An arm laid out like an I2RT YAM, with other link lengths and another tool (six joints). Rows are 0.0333 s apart.
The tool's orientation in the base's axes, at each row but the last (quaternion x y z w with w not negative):
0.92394 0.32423 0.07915 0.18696
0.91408 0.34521 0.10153 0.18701
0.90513 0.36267 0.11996 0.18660
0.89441 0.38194 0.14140 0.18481
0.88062 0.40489 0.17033 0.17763
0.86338 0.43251 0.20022 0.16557
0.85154 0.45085 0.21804 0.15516
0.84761 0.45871 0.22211 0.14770
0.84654 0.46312 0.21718 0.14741
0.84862 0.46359 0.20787 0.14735
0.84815 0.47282 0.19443 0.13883
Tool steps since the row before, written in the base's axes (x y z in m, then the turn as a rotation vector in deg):
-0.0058 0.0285 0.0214 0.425 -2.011 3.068
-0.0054 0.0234 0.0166 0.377 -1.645 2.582
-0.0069 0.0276 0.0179 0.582 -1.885 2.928
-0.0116 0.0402 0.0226 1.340 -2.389 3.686
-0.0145 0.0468 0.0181 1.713 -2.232 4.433
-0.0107 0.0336 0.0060 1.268 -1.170 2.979
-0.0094 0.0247 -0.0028 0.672 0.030 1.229
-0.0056 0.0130 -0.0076 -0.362 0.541 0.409
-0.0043 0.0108 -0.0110 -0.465 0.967 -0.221
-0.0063 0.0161 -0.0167 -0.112 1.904 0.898
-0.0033 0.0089 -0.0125 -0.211 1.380 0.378
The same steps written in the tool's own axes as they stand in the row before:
0.0139 -0.0153 -0.0296 -0.857 2.907 -2.110
0.0126 -0.0126 -0.0232 -0.675 2.425 -1.782
0.0159 -0.0150 -0.0255 -0.670 2.858 -1.962
0.0243 -0.0231 -0.0337 -0.450 3.991 -2.227
0.0301 -0.0298 -0.0305 0.017 4.476 -2.745
0.0227 -0.0237 -0.0142 0.344 2.899 -1.825
0.0153 -0.0213 -0.0041 0.644 1.021 -0.711
0.0064 -0.0144 0.0030 0.381 -0.362 -0.561
0.0046 -0.0138 0.0068 0.547 -0.945 -0.091
0.0070 -0.0204 0.0105 1.755 -0.687 -0.945
0.0036 -0.0123 0.0091 1.156 -0.709 -0.503

